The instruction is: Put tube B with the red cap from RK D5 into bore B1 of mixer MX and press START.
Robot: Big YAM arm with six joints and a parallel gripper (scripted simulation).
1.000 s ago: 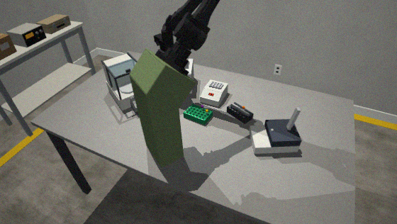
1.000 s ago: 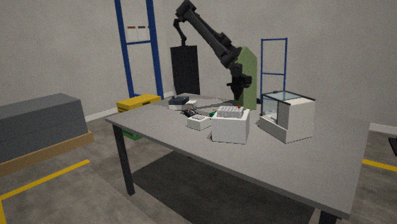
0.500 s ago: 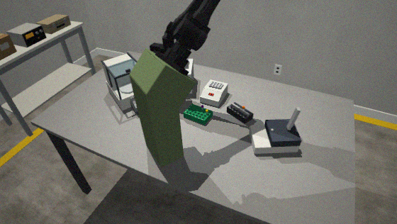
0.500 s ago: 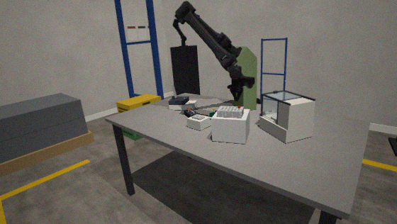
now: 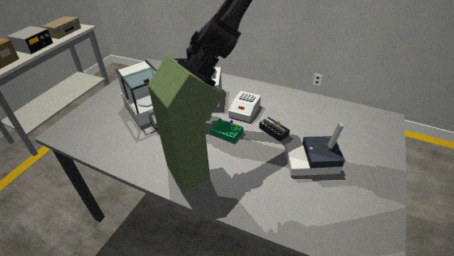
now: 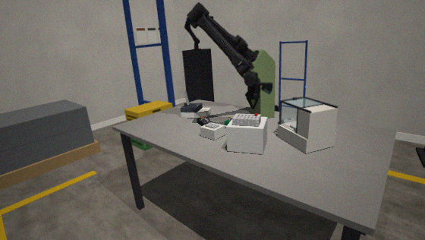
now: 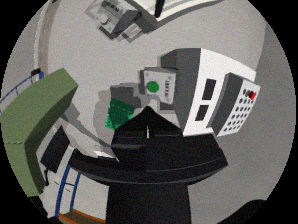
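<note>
Now: the green start key 10 mm ahead of my hand and 90 mm below it. From my hand the other things lie so: purple-capped tube 60 mm behind, 180 mm to the right, 130 mm below; then tube B 160 mm ahead, 90 mm to the left; then grey shaking block 180 mm ahead, 50 mm to the left, 10 mm below.
</note>
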